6 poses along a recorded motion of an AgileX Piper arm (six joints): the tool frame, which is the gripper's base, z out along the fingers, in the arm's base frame.
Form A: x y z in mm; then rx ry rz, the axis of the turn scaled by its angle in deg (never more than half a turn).
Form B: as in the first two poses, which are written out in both.
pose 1, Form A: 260.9, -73.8, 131.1, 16.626, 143.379, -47.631
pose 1, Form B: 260.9, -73.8, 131.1, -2.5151, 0.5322, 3.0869
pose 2, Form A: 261.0, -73.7, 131.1, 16.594, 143.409, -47.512
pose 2, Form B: 261.0, -73.7, 131.1, -2.5167, 0.5323, 3.0869
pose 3, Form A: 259.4, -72.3, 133.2, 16.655, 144.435, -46.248
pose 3, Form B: 259.4, -72.3, 133.2, -2.5389, 0.5219, 3.0776
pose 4, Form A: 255.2, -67.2, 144.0, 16.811, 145.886, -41.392
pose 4, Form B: 255.2, -67.2, 144.0, -2.6114, 0.5200, 3.0563
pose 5, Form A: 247.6, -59.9, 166.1, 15.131, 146.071, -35.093
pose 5, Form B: 247.6, -59.9, 166.1, -2.6923, 0.5385, 3.0611
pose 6, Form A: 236.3, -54.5, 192.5, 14.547, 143.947, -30.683
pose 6, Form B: 236.3, -54.5, 192.5, -2.7458, 0.5883, 3.0615
